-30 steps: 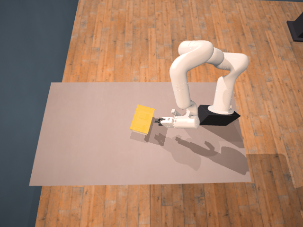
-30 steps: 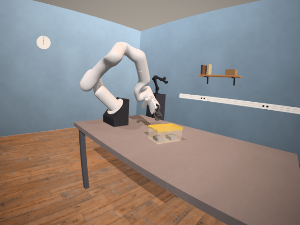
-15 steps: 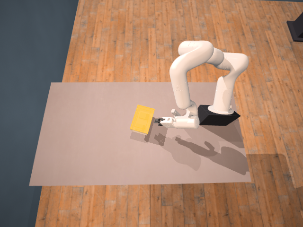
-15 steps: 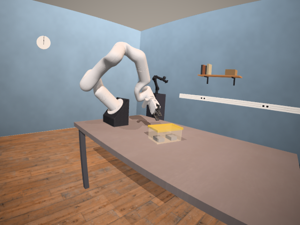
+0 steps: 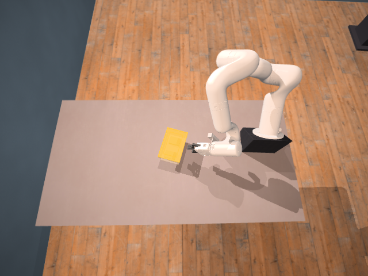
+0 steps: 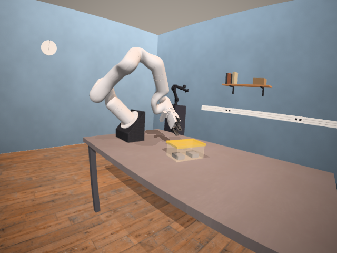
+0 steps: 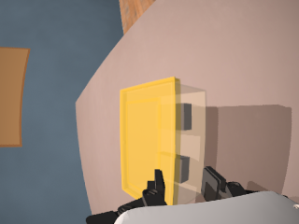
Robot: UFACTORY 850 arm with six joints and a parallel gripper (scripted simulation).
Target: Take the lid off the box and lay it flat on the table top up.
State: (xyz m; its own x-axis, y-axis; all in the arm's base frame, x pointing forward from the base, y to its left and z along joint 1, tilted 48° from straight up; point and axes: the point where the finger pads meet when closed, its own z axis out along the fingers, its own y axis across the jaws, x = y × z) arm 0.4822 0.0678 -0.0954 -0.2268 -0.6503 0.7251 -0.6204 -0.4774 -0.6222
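Right now my hand is 12 cm short of the yellow lid, 5 cm above it and 4 cm to the left of it. The rest, counted from my hand: clear box: 12 cm ahead, 10 cm below, 4 cm to the right.
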